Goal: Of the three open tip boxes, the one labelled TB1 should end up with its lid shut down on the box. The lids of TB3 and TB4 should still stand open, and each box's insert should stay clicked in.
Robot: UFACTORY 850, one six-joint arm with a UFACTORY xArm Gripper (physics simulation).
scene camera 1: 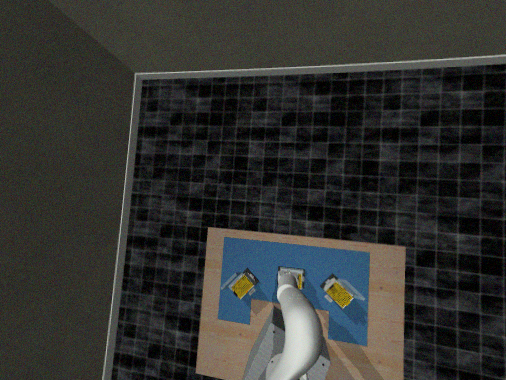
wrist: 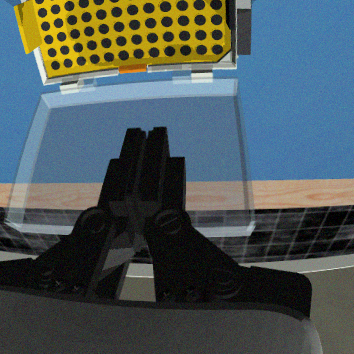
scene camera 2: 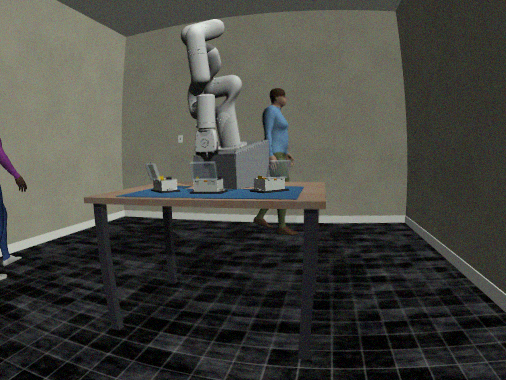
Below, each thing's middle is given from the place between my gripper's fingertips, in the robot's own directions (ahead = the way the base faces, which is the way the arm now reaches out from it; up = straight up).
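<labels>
You'd find the insert (wrist: 69, 43) 10 mm to the right of my hand and 60 mm behind it, and it's 50 mm below it as well.
</labels>
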